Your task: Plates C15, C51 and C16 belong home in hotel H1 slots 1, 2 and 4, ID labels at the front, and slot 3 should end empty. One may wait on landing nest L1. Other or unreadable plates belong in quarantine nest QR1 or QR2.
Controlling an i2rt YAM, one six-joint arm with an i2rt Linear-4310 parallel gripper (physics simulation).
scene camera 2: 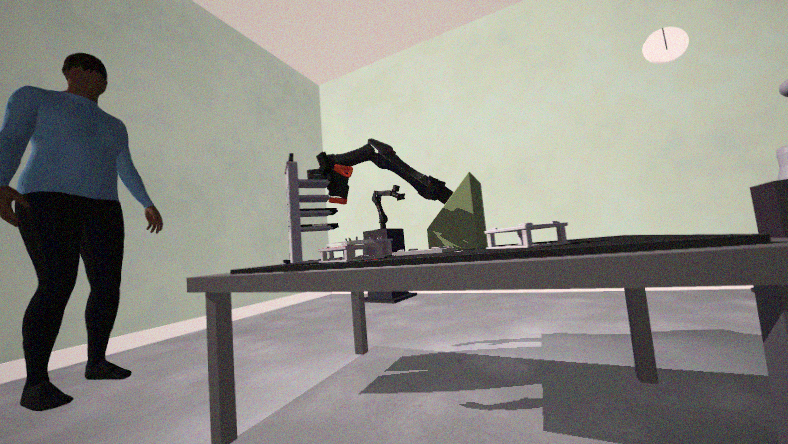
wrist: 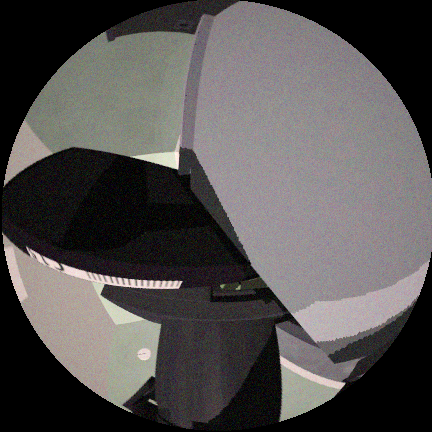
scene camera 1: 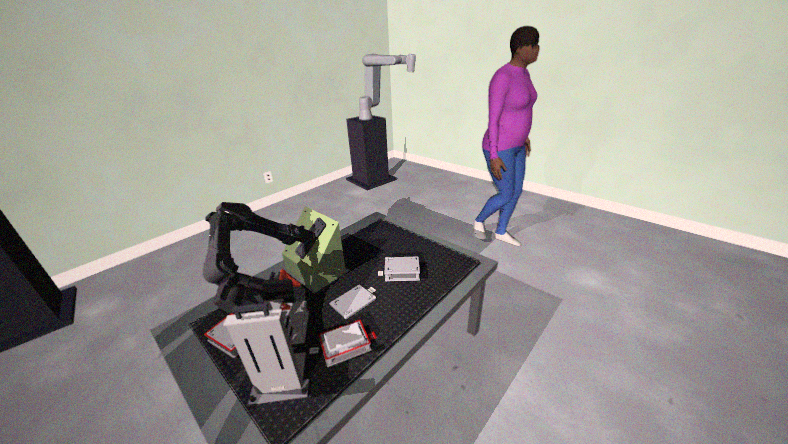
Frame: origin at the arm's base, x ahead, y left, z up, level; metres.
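Seen in the pictures: gripper, fingertip midpoint: [scene camera 2: 345,190] [scene camera 1: 295,296]; arm's base, link origin: [scene camera 2: 455,203] [scene camera 1: 311,238].
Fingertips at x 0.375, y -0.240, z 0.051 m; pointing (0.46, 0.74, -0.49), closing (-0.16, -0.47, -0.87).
Note:
Offsets run from my fingertips to a thing's top centre. "spot": to the spot under its first point. Level surfaces: height alone.
Hotel H1 [scene camera 1: 266,353] [scene camera 2: 293,220] stands at the near left end of the table, with several shelves showing in the scene camera 2 view. My gripper [scene camera 1: 286,290] [scene camera 2: 338,186] is open and sits at the hotel's upper slots, mostly hidden behind the hotel in the scene camera 1 view. In the wrist view a dark plate {spot: dx +0.021, dy -0.077, dz +0.075 m} [wrist: 100,209] lies right across the gripper and hides the fingers. Its front label {spot: dx +0.004, dy -0.085, dz +0.072 m} [wrist: 120,278] shows a barcode and a cut-off ID starting with "C". A large grey surface {dz +0.038 m} [wrist: 322,160] fills the right side.
A plate {dx -0.070, dy +0.533, dz -0.178 m} [scene camera 1: 401,268] rests on a nest, and another {dx -0.066, dy +0.247, dz -0.216 m} [scene camera 1: 353,300] lies tilted mid-table. A red-rimmed nest {spot: dx +0.123, dy +0.096, dz -0.180 m} [scene camera 1: 345,339] holds a plate, and a second red-rimmed nest {dx -0.214, dy -0.208, dz -0.188 m} [scene camera 1: 220,336] sits behind the hotel. A green wedge [scene camera 1: 316,248] [scene camera 2: 460,220] stands nearby. A person [scene camera 1: 509,132] walks behind the table; another person [scene camera 2: 65,193] stands close.

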